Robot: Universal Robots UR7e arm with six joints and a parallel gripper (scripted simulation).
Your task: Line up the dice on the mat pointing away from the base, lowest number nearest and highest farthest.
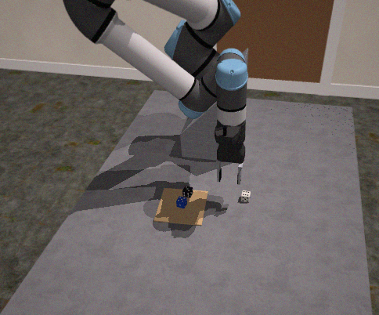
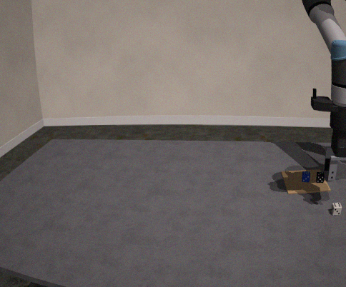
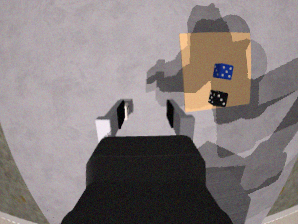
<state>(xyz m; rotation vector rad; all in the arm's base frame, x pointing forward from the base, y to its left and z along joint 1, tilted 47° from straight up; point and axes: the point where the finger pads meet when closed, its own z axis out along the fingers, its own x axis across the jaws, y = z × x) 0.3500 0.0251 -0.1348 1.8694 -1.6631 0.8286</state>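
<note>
Now: hand 90 mm above the white die, 40 mm to the right of it and 30 mm past it. Round my hand: tan mat (130 mm to the right, 110 mm below, 50 mm ahead); then black die (130 mm to the right, 90 mm below); then blue die (130 mm to the right, 90 mm below, 50 mm ahead).
</note>
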